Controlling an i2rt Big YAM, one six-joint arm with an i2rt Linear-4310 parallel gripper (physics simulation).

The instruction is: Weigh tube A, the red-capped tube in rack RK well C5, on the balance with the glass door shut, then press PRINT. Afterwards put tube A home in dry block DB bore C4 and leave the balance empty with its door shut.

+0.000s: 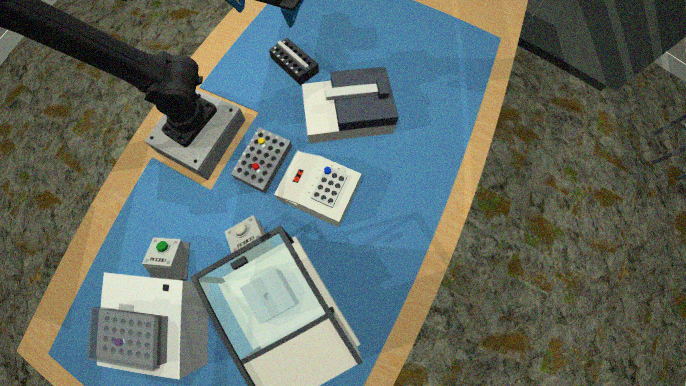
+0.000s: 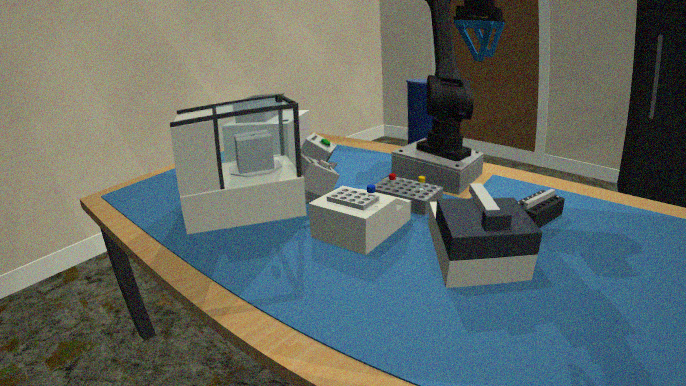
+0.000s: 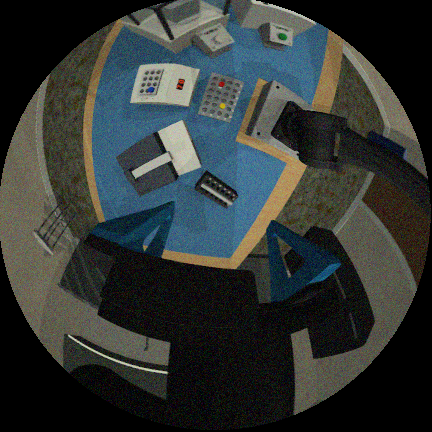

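Pixels of known places: gripper, fingertip midpoint: (image 1: 266, 17) (image 2: 484, 59) (image 3: 224, 216); arm's base, origin of the base link: (image 1: 190, 121) (image 2: 444, 152) (image 3: 290, 124).
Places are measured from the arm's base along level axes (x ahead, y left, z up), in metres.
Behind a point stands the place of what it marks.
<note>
Tube A's red cap (image 1: 255, 166) @(x 0.208, y -0.010, z -0.004 m) (image 2: 392, 176) @(x 0.212, y -0.005, z -0.006 m) (image 3: 221, 84) @(x 0.205, y -0.006, z -0.004 m) stands in the grey rack (image 1: 237, 175) @(x 0.174, y -0.044, z -0.028 m) (image 2: 425, 204) @(x 0.229, y 0.085, z -0.037 m) (image 3: 203, 111) @(x 0.219, y 0.075, z -0.029 m); a yellow-capped tube is there too. The white dry block (image 1: 310, 165) @(x 0.310, y 0.052, z -0.002 m) (image 2: 340, 227) @(x 0.415, y 0.042, z -0.023 m) (image 3: 167, 97) @(x 0.312, y 0.065, z 0.000 m) holds a blue-capped tube. The balance (image 1: 300, 350) @(x 0.488, y -0.243, z 0.146 m) (image 2: 240, 210) @(x 0.477, y -0.150, z -0.027 m) (image 3: 177, 42) @(x 0.358, y -0.107, z -0.009 m) has a glass enclosure that looks shut, with a grey block inside and no tube visible on it. A pale round button (image 1: 242, 230) @(x 0.271, y -0.137, z 0.014 m) (image 3: 216, 39) @(x 0.268, y -0.130, z 0.011 m) is on a small box beside it. My gripper (image 1: 265, 16) @(x 0.161, y 0.170, z 0.244 m) (image 2: 481, 59) @(x 0.161, y 0.170, z 0.244 m) (image 3: 224, 216) @(x 0.161, y 0.170, z 0.244 m) is open and empty, high above the table, beyond the black strip rack and far from tube A.
A box with a green button (image 1: 162, 246) @(x 0.138, y -0.263, z 0.012 m) (image 2: 325, 142) @(x 0.143, y -0.257, z 0.010 m) (image 3: 282, 36) stands near a white machine (image 1: 140, 290) @(x 0.182, y -0.344, z 0.076 m) with a translucent lid. A dark-lidded device (image 1: 362, 107) @(x 0.338, y 0.217, z 0.022 m) (image 2: 490, 240) @(x 0.381, y 0.282, z 0.014 m) (image 3: 142, 170) @(x 0.317, y 0.252, z 0.039 m) and a black strip rack (image 1: 295, 60) @(x 0.114, y 0.277, z -0.018 m) (image 3: 216, 189) @(x 0.103, y 0.279, z -0.024 m) stand at the gripper's side of the table.
</note>
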